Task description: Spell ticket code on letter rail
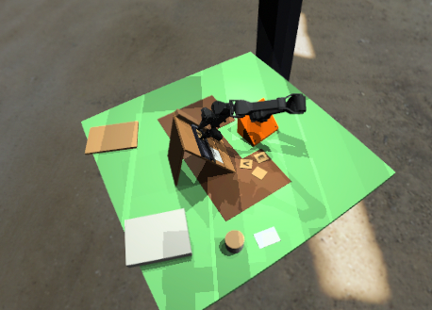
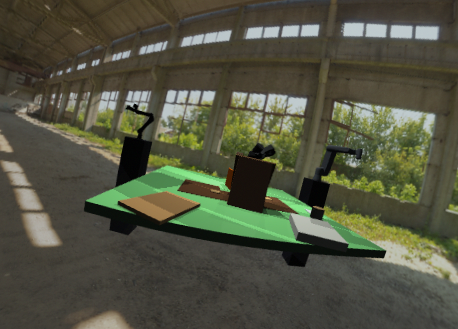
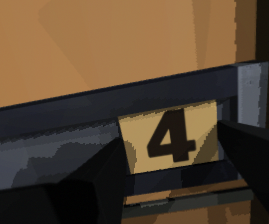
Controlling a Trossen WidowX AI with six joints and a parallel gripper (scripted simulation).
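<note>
My gripper tip is 90 mm to the right of the white ticket, 80 mm above it and 40 mm past it. The rest, counted from my gripper tip: brown mat (180 mm below, 140 mm behind, 10 mm to the right); then white slab (380 mm ahead, 300 mm to the left, 160 mm below); then short tan cylinder (490 mm to the left, 150 mm below, 100 mm ahead).
</note>
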